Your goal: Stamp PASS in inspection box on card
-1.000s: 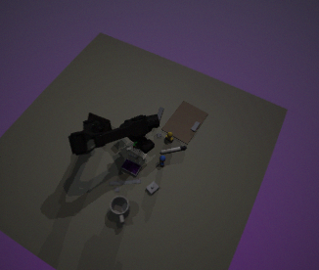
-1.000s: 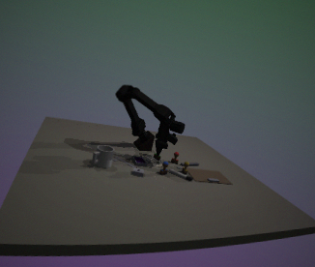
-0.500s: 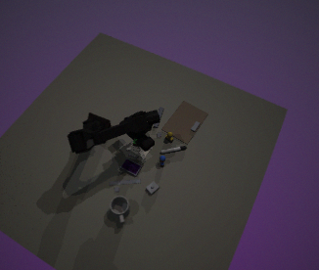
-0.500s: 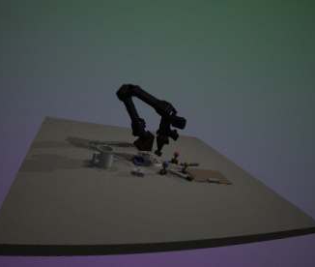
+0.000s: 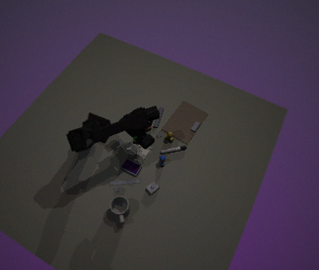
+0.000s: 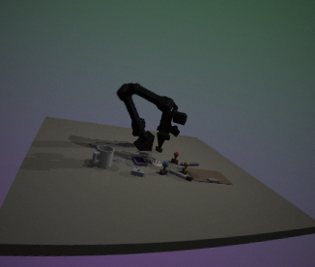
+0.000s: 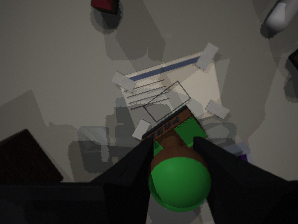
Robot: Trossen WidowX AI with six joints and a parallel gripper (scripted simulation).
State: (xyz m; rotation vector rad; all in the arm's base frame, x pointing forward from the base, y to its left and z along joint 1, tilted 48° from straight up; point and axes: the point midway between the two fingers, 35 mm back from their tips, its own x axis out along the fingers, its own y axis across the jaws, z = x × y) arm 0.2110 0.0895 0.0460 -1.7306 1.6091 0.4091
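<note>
Right now the grey block is 180 mm ahead of my gripper tip, 140 mm to the right of it and 70 mm below it. Round my gripper tip: card: 10 mm ahead, 10 mm to the left, 90 mm below; purple ink pad: 30 mm ahead, 100 mm to the right, 90 mm below; red-knobbed stamp: 20 mm behind, 120 mm to the left, 70 mm below.
</note>
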